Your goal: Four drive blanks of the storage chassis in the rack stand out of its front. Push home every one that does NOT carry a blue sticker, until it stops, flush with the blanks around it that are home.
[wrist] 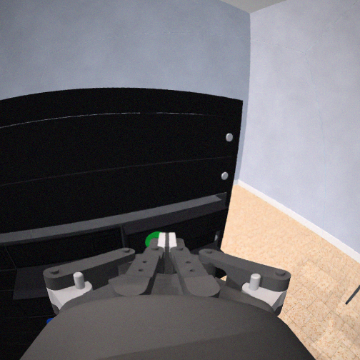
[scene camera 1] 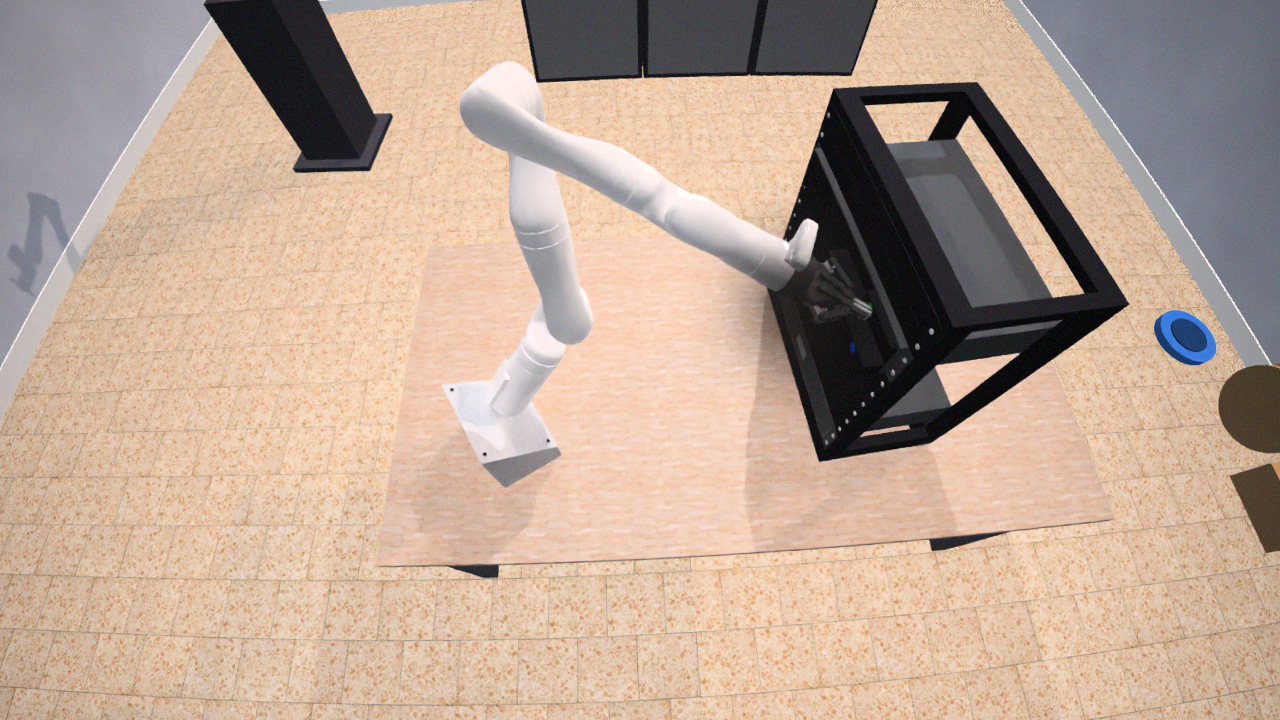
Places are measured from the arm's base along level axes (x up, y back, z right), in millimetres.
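Pixels of known places: gripper, fingertip midpoint: [scene camera 1: 868,314]; arm's base at its link origin: [scene camera 1: 506,400].
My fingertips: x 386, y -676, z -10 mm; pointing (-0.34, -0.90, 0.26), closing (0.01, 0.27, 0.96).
For each thing: its middle in the pictures, then the offset to it from my fingertips. "*": a spot on its surface instead. Level surfaces: height alone.
- black rack at a spot on its surface: [scene camera 1: 1038,312] * dx +128, dy -186, dz +69 mm
- blue sticker at the middle of its body: [scene camera 1: 852,347] dx -54, dy +12, dz +32 mm
- wooden table at its surface level: dx -497 mm
The black rack [scene camera 1: 1038,312] stands at the right of the table, with the dark front of the storage chassis inside it. My gripper [scene camera 1: 866,309] [wrist: 166,242] is shut and empty, its fingertips at the face of an upper blank [wrist: 192,234] with a green sticker [wrist: 152,238]. That blank's front looks close to level with the dark face to its left; contact is hard to tell. Lower left in the wrist view, a blank [wrist: 35,281] stands out, its grey top showing; a blue sticker [scene camera 1: 852,347] [wrist: 50,320] shows below it. Other blanks are dark or hidden behind my gripper.
A grey ledge [wrist: 110,220] runs across above the blanks, with black panels over it. Silver screws [wrist: 229,137] line the rack's side rail. The arm's base [scene camera 1: 510,438] stands on the wooden table [scene camera 1: 662,465]. A blue disc [scene camera 1: 1186,336] lies right of the rack.
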